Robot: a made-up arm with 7 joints. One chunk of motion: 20 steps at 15 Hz.
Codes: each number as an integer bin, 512 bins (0 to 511) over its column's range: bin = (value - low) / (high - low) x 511, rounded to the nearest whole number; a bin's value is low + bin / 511 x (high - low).
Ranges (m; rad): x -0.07..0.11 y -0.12..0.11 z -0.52..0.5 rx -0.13..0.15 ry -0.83..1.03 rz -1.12..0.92
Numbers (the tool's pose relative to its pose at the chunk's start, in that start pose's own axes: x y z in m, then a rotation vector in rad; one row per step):
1: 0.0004 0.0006 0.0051 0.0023 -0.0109 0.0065
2: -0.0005 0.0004 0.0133 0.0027 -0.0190 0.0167
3: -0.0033 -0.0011 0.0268 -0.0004 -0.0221 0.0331
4: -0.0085 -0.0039 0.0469 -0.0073 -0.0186 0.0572
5: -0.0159 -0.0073 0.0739 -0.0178 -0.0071 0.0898
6: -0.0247 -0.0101 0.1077 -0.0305 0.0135 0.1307
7: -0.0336 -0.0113 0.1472 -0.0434 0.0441 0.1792
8: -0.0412 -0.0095 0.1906 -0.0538 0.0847 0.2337
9: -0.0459 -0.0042 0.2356 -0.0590 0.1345 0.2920
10: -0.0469 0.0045 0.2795 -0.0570 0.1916 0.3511
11: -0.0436 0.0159 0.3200 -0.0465 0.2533 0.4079
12: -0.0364 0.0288 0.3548 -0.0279 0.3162 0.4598
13: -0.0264 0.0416 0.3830 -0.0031 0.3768 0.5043
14: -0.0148 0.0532 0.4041 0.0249 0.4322 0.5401
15: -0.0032 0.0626 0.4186 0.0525 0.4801 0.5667
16: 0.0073 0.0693 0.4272 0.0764 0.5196 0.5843
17: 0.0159 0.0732 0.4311 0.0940 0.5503 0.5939
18: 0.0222 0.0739 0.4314 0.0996 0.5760 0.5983
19: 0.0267 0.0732 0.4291 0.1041 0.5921 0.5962
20: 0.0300 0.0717 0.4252 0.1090 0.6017 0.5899
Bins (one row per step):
1: 200 268 263 241 225 282
2: 197 267 267 242 223 285
3: 189 264 274 237 222 289
4: 175 258 284 224 223 295
5: 154 250 298 205 226 303
6: 129 244 314 182 232 313
7: 103 242 334 158 240 325
8: 82 246 356 139 251 339
9: 68 257 379 130 265 354
10: 66 277 401 133 281 368
11: 75 302 421 152 298 383
12: 95 331 438 186 315 396
13: 124 359 452 232 332 407
14: 157 385 463 283 347 416
15: 190 406 470 333 360 423
16: 219 421 475 377 371 427
17: 244 429 476 409 379 429
18: 262 431 477 419 386 430
19: 275 429 475 427 391 430
20: 284 426 474 436 393 428

